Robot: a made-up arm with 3 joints. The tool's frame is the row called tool. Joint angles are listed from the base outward. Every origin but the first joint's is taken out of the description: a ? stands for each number. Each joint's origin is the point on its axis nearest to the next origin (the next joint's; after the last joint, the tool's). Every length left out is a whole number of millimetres.
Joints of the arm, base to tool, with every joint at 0 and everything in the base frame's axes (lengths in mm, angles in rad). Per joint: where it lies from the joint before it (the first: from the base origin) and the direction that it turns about. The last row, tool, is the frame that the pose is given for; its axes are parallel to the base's.
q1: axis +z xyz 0 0 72
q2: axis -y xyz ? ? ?
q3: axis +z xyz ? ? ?
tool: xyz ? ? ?
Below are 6 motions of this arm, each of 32 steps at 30 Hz.
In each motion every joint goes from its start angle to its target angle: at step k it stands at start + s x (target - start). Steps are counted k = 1, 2, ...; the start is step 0. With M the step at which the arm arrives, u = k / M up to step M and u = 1 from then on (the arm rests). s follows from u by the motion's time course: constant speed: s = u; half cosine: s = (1 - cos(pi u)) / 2; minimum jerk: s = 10 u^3 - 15 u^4 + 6 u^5.
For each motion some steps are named. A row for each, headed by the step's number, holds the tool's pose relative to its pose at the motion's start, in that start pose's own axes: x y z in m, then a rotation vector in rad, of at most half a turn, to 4 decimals.
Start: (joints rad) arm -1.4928 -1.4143 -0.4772
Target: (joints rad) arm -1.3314 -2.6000 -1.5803
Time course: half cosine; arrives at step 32
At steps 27, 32:
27: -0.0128 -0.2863 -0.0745 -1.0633 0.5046 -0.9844
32: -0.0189 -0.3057 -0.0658 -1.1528 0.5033 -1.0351

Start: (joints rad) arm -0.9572 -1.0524 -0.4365
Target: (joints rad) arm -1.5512 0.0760 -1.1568
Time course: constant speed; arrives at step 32
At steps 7, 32:
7: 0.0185 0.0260 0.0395 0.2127 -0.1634 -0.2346
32: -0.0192 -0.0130 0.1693 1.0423 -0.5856 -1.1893

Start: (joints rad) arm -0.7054 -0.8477 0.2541
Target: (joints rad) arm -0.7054 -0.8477 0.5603
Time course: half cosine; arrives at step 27
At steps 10, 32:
10: -0.0145 0.0065 0.0000 0.0000 0.0000 0.0925
32: -0.0500 0.0160 0.0000 0.0000 0.0000 0.3062

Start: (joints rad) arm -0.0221 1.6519 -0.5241
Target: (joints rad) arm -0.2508 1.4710 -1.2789
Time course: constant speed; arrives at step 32
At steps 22, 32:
22: 0.0363 -0.0267 -0.0071 -0.2013 -0.0234 -0.5142
32: 0.0411 -0.0489 -0.0023 -0.2902 -0.0695 -0.7515

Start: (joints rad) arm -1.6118 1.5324 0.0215
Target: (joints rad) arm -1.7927 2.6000 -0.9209
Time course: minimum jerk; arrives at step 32
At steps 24, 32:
24: 0.0791 -0.0364 0.1875 0.2377 -0.9603 -0.7051
32: 0.0687 -0.0399 0.2114 0.3209 -1.0594 -0.7574

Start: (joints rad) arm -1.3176 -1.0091 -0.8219
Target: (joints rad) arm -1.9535 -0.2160 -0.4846
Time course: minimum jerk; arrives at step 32
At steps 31, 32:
31: -0.1373 0.1251 0.1540 0.7549 -0.3758 -0.2168
32: -0.1374 0.1251 0.1540 0.7551 -0.3760 -0.2170

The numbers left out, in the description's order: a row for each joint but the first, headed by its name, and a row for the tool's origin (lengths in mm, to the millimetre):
q2: -349 -130 0
q3: 14 0 -79
tool: 77 154 0

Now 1 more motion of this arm.
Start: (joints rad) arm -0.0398 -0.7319 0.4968
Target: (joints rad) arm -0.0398 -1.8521 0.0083
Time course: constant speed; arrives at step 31
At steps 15, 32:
15: -0.0080 0.0004 -0.0138 0.2008 0.5048 -0.2305
32: -0.0438 0.0039 -0.0362 0.2825 1.0946 -0.4359

